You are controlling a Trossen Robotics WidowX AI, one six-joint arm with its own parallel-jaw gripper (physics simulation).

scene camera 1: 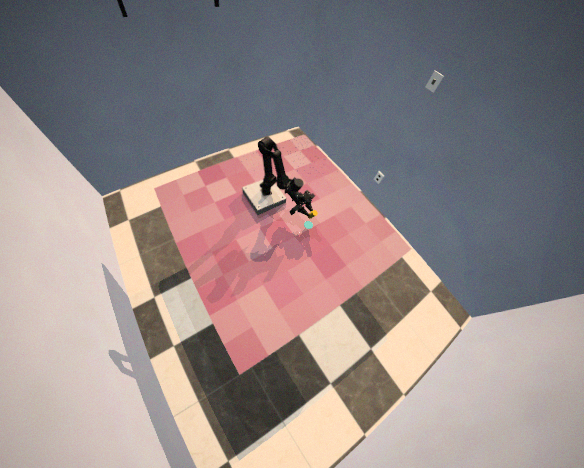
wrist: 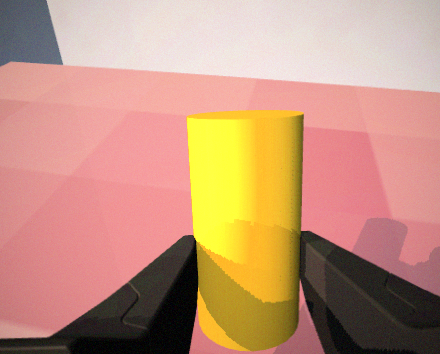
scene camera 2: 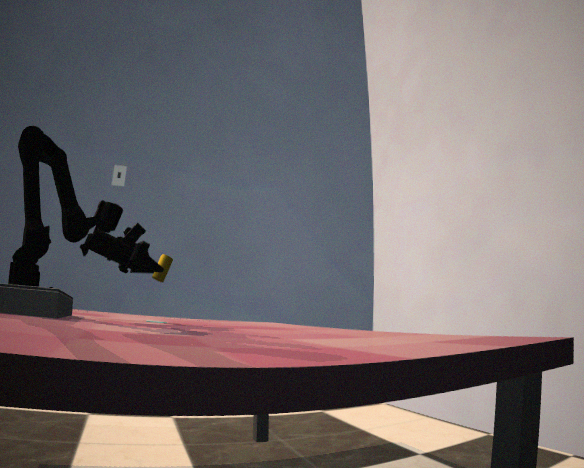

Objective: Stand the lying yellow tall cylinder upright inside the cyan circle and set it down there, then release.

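Where they show: gripper, fingertip midpoint: (scene camera 1: 311,214) (wrist: 246,246) (scene camera 2: 161,271); arm's base at its link origin: (scene camera 1: 266,191) (scene camera 2: 22,289).
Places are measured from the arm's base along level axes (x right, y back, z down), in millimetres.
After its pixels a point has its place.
Observation:
The yellow cylinder (scene camera 1: 313,213) {x -157, y -335, z -123 mm} (scene camera 2: 163,267) {x -148, y -327, z -93 mm} (wrist: 247,200) {x -161, y -313, z -110 mm} is held between the fingers of my gripper (scene camera 2: 161,269) {x -162, y -321, z -84 mm} (wrist: 246,246) {x -162, y -321, z -84 mm}, which is shut on it. In the scene camera 2 view the cylinder hangs well above the table, near upright, its top leaning a little to the right, away from the arm's base. The cyan circle (scene camera 1: 308,225) {x -170, y -317, z 49 mm} (scene camera 2: 157,322) {x -166, y -316, z 51 mm} lies flat on the table; in the scene camera 2 view the cylinder is above it. The circle does not show in the wrist view.
The pink patchwork table (scene camera 1: 280,290) {x 169, y -633, z 51 mm} (scene camera 2: 300,350) {x 443, y -531, z 50 mm} (wrist: 125,200) {x -319, y -457, z 50 mm} has a dark edge in the scene camera 2 view. The arm's base (scene camera 1: 263,198) {x 38, y -50, z -3 mm} (scene camera 2: 35,301) {x 115, y -82, z 20 mm} stands on it behind the gripper. A shadow (wrist: 382,240) {x -85, y -486, z 50 mm} falls on the table at the right of the wrist view.

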